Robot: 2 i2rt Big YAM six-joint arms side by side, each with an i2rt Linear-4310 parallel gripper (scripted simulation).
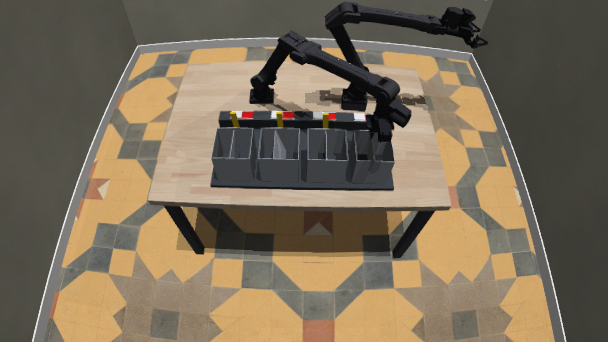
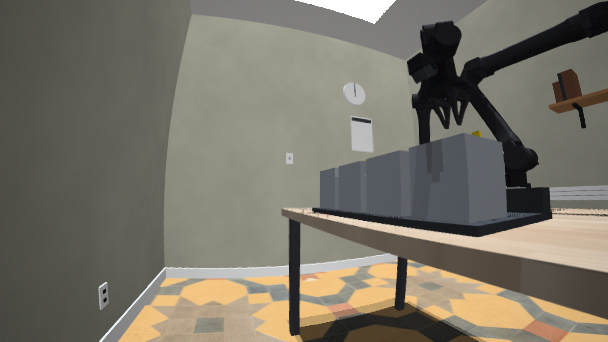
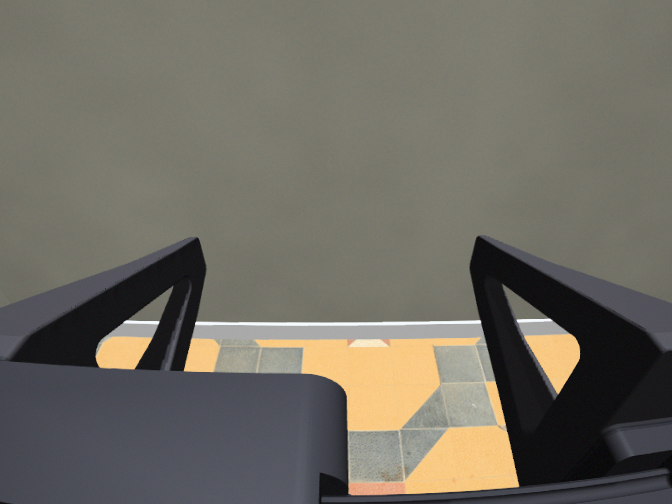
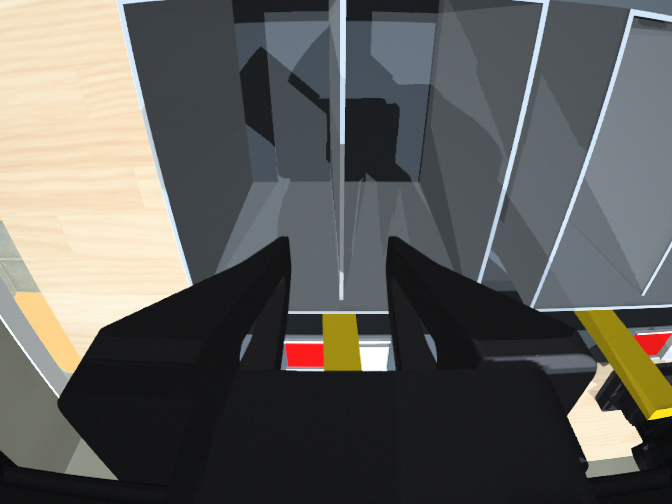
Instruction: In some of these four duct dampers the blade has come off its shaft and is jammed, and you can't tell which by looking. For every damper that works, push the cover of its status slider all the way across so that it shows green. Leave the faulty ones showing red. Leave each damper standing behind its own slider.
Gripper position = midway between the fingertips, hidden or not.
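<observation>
Left gripper (image 3: 337,251) visible. Right gripper (image 2: 452,127) visible, and image 4 also shows the right gripper (image 4: 338,252). Image 2 contains a damper (image 2: 461,178) and a further damper (image 2: 329,179).
</observation>
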